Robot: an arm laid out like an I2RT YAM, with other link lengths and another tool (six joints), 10 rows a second.
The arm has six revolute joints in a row. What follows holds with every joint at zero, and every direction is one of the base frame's. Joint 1 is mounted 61.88 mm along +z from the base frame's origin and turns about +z. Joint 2 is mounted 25.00 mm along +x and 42.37 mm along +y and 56.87 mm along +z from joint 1 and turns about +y. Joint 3 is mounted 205.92 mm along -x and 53.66 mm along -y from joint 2 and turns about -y. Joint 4 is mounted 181.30 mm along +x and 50.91 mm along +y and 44.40 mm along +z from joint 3 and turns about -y. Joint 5 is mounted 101.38 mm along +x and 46.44 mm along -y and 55.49 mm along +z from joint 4 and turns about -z. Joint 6 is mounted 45.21 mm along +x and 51.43 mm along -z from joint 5 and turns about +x. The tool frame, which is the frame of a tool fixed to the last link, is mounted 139.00 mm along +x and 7.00 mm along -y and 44.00 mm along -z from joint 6; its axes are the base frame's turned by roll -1.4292, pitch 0.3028 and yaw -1.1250 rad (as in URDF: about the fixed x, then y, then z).
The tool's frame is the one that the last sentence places.
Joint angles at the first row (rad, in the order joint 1, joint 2, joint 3, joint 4, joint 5, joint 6):
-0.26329, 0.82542, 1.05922, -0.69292, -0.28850, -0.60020
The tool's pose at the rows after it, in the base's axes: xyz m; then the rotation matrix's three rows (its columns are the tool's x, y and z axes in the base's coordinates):
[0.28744 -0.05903 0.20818], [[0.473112 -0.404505 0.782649], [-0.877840 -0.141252 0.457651], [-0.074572 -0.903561 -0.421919]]
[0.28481 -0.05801 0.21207], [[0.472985 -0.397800 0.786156], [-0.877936 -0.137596 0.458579], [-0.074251 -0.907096 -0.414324]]
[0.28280 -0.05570 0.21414], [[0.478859 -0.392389 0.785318], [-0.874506 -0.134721 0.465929], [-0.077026 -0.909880 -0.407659]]
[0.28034 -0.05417 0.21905], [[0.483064 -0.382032 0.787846], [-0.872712 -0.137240 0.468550], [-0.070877 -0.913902 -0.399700]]
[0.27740 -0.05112 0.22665], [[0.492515 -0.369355 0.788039], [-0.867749 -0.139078 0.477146], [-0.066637 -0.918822 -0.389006]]
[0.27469 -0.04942 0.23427], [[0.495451 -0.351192 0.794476], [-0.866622 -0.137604 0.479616], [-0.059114 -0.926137 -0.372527]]
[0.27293 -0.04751 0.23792], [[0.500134 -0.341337 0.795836], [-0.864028 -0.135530 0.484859], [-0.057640 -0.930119 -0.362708]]
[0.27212 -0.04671 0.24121], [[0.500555 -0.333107 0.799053], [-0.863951 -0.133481 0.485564], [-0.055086 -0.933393 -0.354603]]
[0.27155 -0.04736 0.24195], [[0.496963 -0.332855 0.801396], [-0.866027 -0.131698 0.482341], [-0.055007 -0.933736 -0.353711]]
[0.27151 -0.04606 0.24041], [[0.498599 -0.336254 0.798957], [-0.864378 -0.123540 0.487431], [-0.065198 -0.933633 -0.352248]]
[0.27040 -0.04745 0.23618], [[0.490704 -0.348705 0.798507], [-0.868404 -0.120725 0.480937], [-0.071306 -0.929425 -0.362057]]
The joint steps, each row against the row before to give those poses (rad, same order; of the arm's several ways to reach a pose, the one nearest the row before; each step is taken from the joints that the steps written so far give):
0.00090, -0.01140, 0.01660, -0.01762, -0.00511, 0.01196
-0.00131, -0.01157, 0.01126, -0.01507, -0.00286, 0.00497
-0.00010, -0.01009, 0.00495, -0.01061, -0.00874, 0.00380
0.00037, -0.01219, 0.01288, -0.01434, -0.00393, 0.00011
0.00081, -0.00816, 0.02896, -0.02541, -0.01041, 0.00108
-0.00103, -0.01480, 0.01725, -0.01208, -0.00565, 0.00586
-0.00009, -0.00942, 0.00779, -0.00726, -0.00692, 0.00437
0.00120, -0.00532, 0.00670, -0.00248, -0.00042, 0.00483
-0.00146, -0.00094, 0.00332, -0.00298, 0.00233, 0.00167
0.00084, 0.00033, -0.00303, -0.00046, -0.00422, 0.00752
-0.00025, -0.00096, -0.00756, -0.00528, 0.00850, 0.00000

